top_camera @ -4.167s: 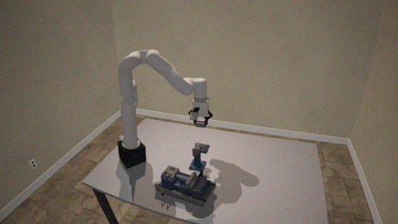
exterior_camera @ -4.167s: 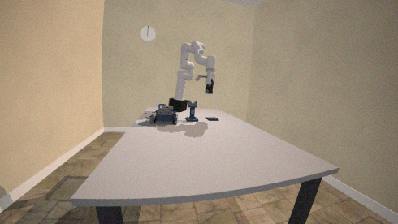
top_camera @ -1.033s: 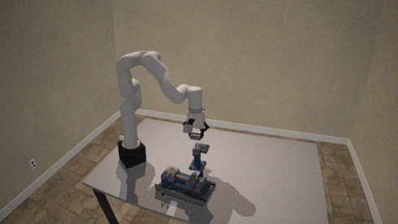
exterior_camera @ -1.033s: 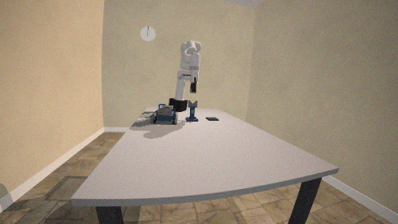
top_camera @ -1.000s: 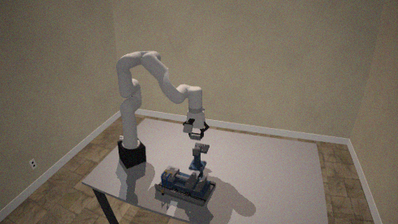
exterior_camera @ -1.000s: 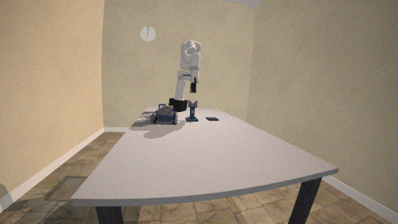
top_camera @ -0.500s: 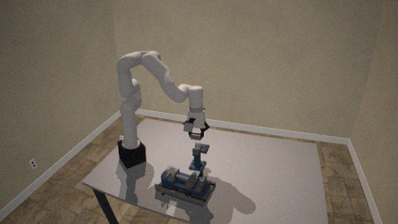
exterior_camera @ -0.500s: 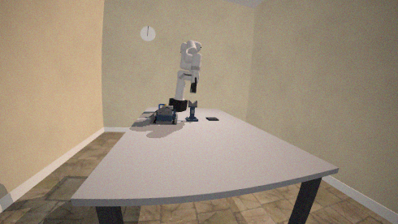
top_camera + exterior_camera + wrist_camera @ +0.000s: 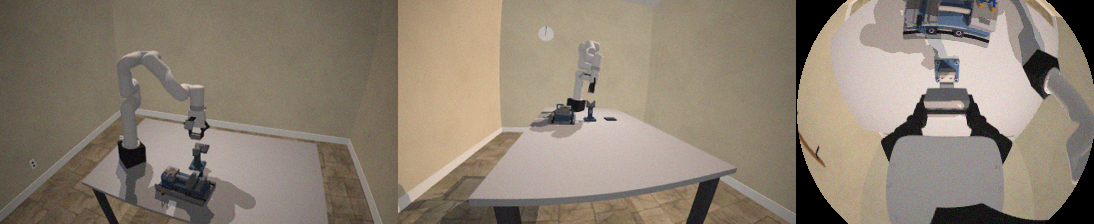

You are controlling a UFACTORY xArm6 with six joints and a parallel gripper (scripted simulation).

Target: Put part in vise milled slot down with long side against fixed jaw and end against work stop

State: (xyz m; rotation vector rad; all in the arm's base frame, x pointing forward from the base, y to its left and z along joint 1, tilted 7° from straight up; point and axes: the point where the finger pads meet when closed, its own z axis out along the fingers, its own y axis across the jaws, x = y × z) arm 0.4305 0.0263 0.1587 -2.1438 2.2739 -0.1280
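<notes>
Right now the part is right at my hand. Round my hand: vise: 10 mm behind, 210 mm to the right, 210 mm below; then dark infeed plate: 20 mm behind, 190 mm to the left, 240 mm below.
</notes>
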